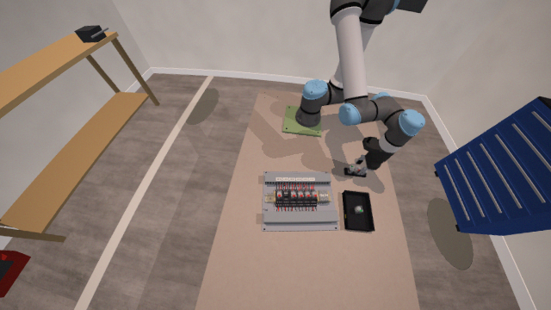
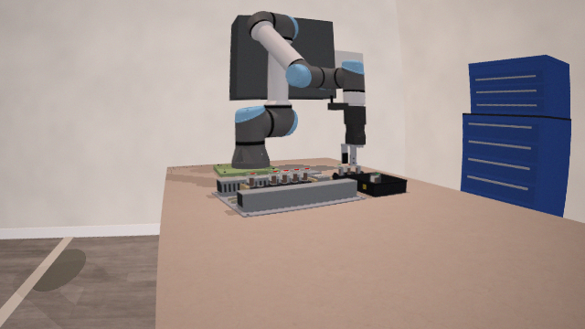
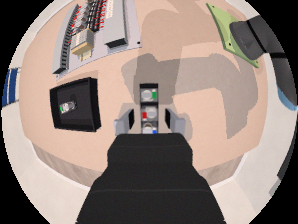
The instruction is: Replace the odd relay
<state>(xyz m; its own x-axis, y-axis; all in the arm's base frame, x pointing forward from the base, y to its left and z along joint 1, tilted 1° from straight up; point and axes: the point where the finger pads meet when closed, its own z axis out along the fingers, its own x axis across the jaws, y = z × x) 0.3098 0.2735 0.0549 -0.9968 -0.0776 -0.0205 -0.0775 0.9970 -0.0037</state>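
My hand is 6 cm above the black spare holder. Also, from my hand: grey panel: 26 cm to the right, 19 cm ahead, 6 cm below; then black tray: 19 cm ahead, 5 cm below.
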